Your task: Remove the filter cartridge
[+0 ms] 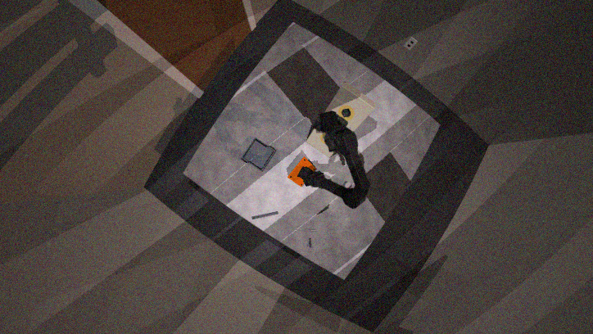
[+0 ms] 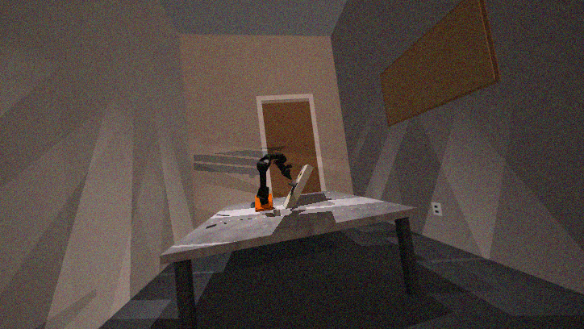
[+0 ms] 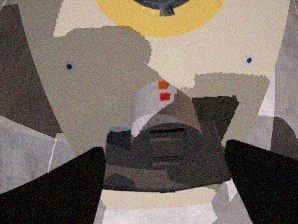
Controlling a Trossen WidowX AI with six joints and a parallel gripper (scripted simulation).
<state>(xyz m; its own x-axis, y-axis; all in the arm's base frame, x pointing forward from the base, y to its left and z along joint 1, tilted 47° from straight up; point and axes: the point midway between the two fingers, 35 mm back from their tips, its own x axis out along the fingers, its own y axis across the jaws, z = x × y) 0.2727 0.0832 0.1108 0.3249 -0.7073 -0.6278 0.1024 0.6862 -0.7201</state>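
Right now the round filter cartridge is 20 mm ahead of my gripper tip and 30 mm below it. Also, from my gripper tip: grey square tray: 290 mm behind, 310 mm to the left, 220 mm below; service panel: 60 mm ahead, 10 mm to the right, 50 mm below.
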